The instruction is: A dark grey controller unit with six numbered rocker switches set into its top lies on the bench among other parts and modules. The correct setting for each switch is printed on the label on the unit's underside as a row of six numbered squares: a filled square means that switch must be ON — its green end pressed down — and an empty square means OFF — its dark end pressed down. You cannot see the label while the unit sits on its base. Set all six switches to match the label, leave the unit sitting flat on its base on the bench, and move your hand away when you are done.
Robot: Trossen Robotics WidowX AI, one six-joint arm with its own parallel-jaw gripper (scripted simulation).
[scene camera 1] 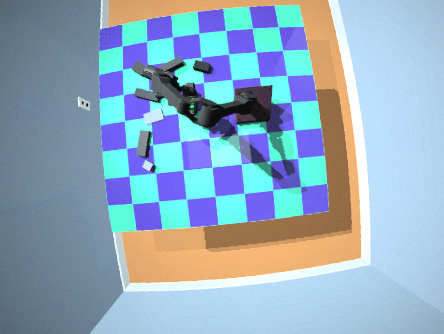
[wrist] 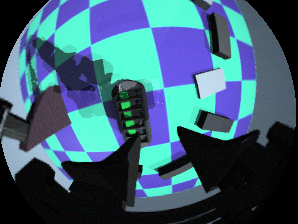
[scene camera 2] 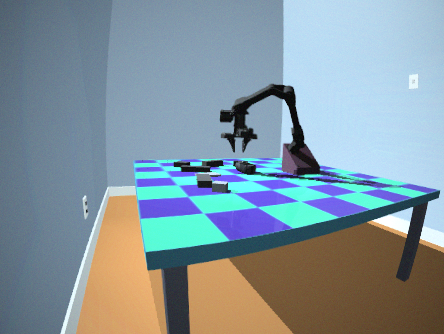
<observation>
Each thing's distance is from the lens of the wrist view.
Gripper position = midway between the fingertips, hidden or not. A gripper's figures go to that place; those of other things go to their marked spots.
gripper (wrist: 158, 132): 10 cm
long dark bar (wrist: 220, 33): 32 cm
</observation>
